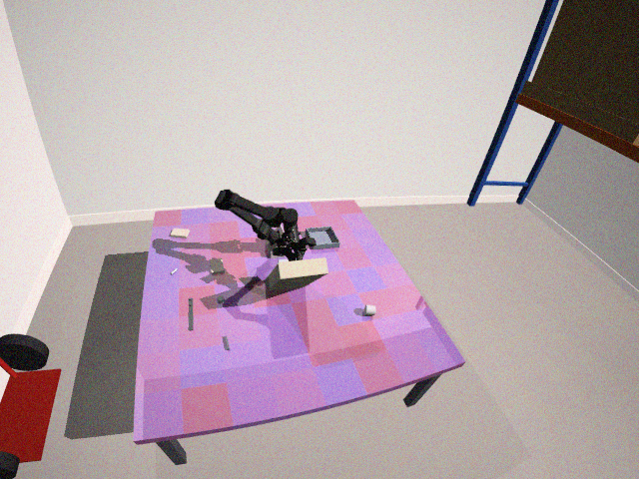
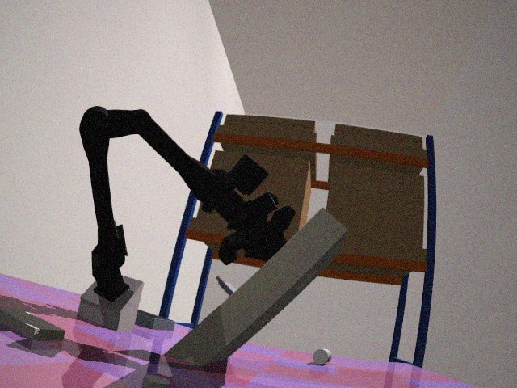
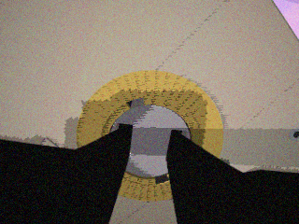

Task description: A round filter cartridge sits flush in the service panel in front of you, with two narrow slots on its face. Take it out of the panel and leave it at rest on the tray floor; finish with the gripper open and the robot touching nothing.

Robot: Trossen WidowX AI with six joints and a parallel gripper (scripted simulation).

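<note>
The white round filter cartridge is 10 mm ahead of my gripper tip and 10 mm below it. Also, from my gripper tip: sloped service panel (40 mm behind, 80 mm below); grey tray (450 mm behind, 240 mm to the left, 220 mm below).
</note>
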